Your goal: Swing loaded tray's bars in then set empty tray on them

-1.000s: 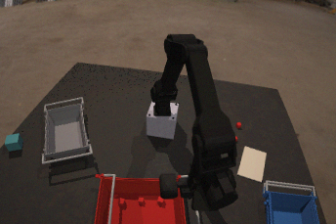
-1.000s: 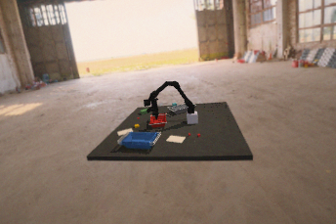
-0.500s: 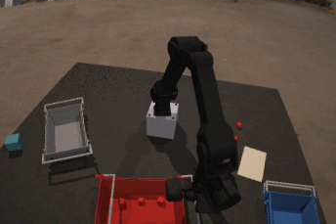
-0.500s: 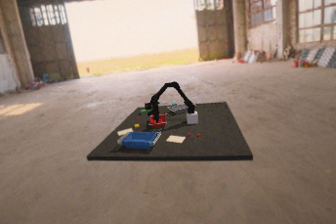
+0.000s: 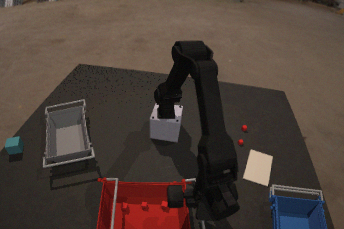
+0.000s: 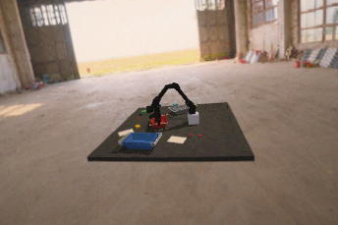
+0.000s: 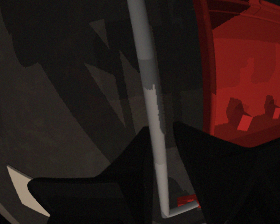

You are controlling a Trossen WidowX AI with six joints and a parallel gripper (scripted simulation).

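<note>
The grey tray is 48 cm to the right of my gripper tip and 30 cm behind it. Round my gripper tip: yellow object 25 cm ahead, 13 cm to the right, 4 cm below; then green block 59 cm to the right, 19 cm ahead, 3 cm below; then teal cube 71 cm to the right, 22 cm behind, 2 cm below.
</note>
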